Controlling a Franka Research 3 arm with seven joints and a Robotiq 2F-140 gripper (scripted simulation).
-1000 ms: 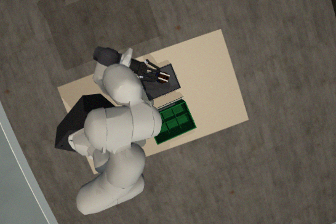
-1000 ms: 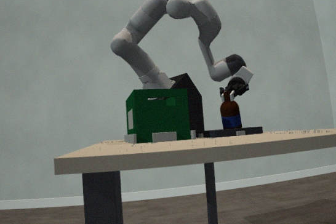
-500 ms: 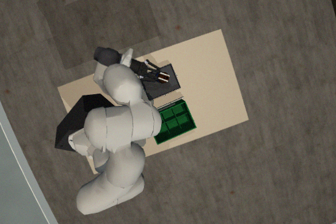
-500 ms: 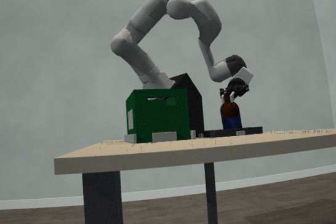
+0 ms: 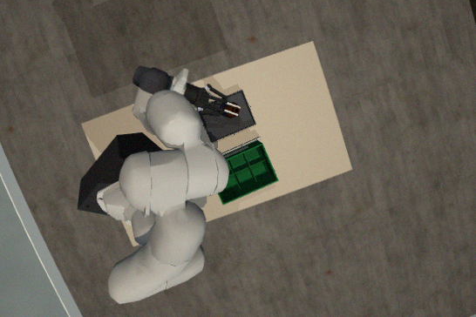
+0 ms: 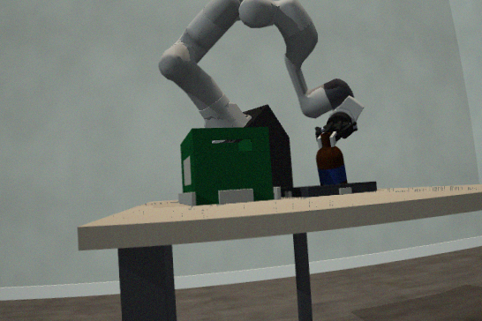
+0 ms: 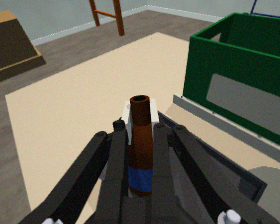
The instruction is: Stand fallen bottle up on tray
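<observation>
My gripper is now 60 mm above the bottle. From my hand the other things lie so: dark grey tray: 140 mm below, 30 mm behind, 20 mm to the right; then green crate: 290 mm to the right, 60 mm below, 50 mm behind.
</observation>
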